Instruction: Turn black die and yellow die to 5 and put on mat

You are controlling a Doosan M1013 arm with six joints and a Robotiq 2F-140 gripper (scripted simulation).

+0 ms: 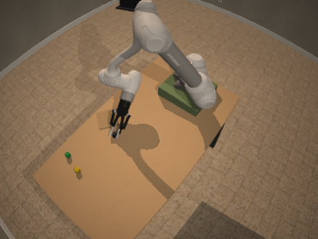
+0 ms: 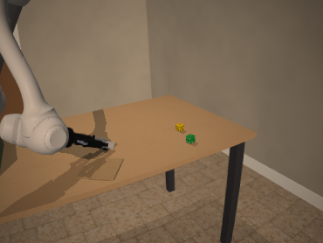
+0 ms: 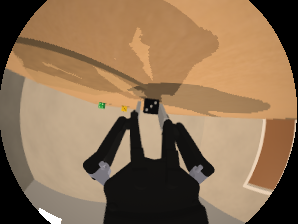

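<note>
My hand is 1 cm short of the black die and 2 cm above it. Also, from my hand: mat 8 cm behind, 12 cm to the right, 3 cm below; green die 30 cm ahead, 20 cm to the right, 2 cm below; yellow die 35 cm ahead, 8 cm to the right, 2 cm below.
</note>
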